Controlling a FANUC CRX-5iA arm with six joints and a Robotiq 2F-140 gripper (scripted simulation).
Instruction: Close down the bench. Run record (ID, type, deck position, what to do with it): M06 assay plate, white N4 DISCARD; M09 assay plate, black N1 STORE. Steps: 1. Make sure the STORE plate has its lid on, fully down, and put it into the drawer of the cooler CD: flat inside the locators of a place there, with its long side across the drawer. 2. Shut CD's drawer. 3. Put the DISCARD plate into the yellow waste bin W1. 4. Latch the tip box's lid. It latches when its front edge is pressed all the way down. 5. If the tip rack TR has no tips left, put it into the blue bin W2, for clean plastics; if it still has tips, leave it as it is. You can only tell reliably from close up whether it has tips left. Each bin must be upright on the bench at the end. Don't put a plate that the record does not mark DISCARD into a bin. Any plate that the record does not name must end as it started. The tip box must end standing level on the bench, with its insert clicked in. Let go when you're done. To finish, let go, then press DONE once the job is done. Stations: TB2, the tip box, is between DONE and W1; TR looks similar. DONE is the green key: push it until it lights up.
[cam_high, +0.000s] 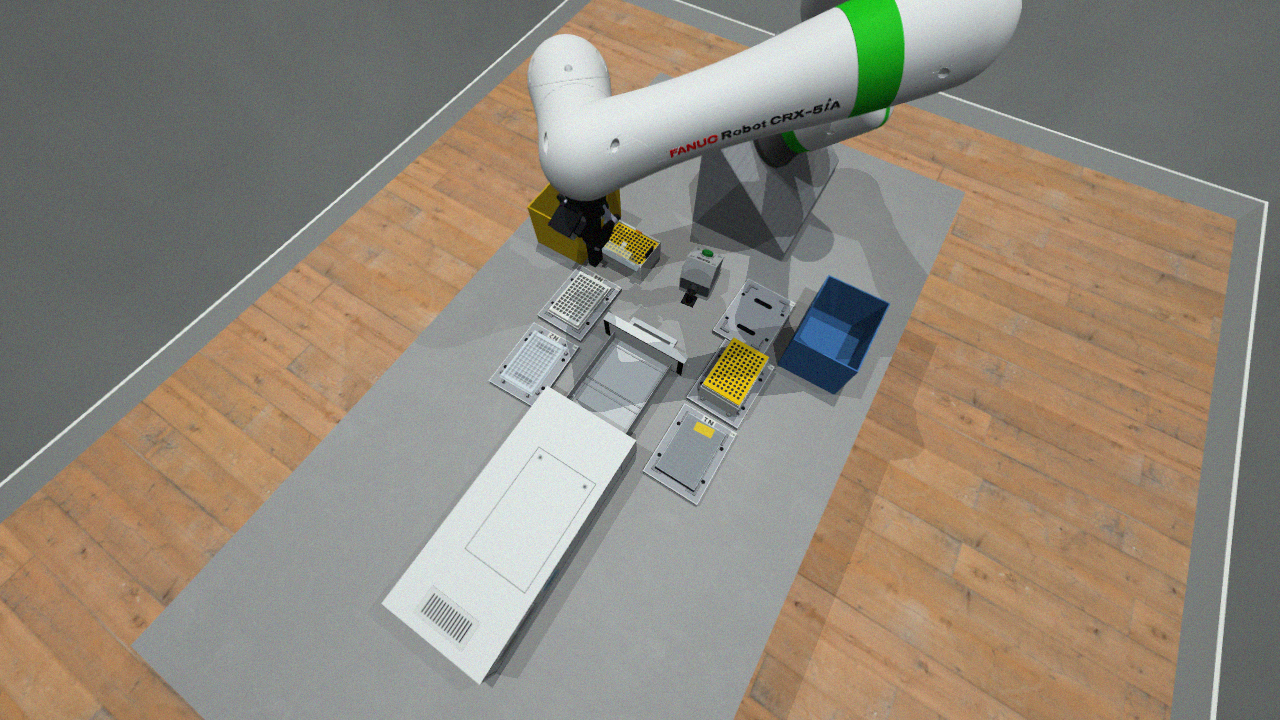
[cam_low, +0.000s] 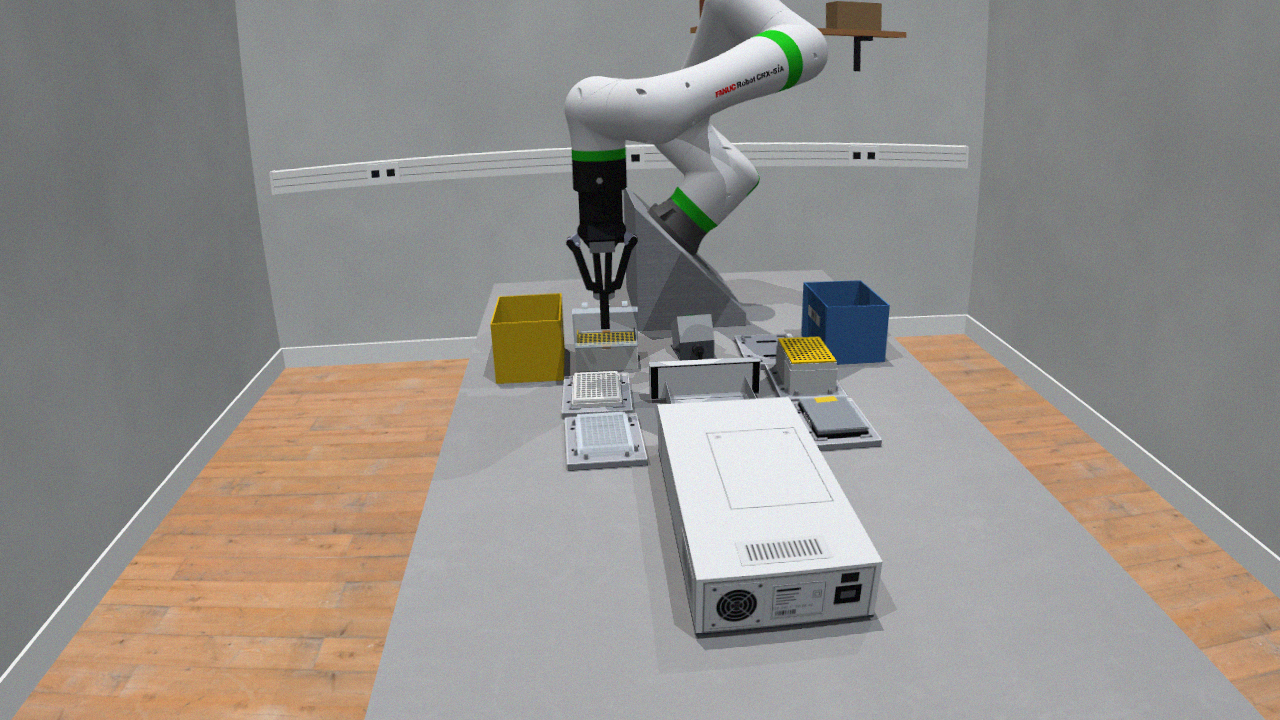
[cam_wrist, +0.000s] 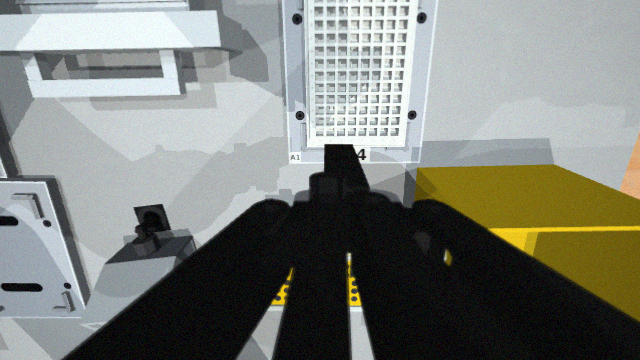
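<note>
The tip box lid lies 60 mm behind my hand and 50 mm below it. From my hand the other things lie so: nest N4: 50 mm ahead, 20 mm to the right, 140 mm below; then white assay plate: 50 mm ahead, 20 mm to the right, 130 mm below; then yellow bin W1: 130 mm behind, 140 mm to the right, 110 mm below.
</note>
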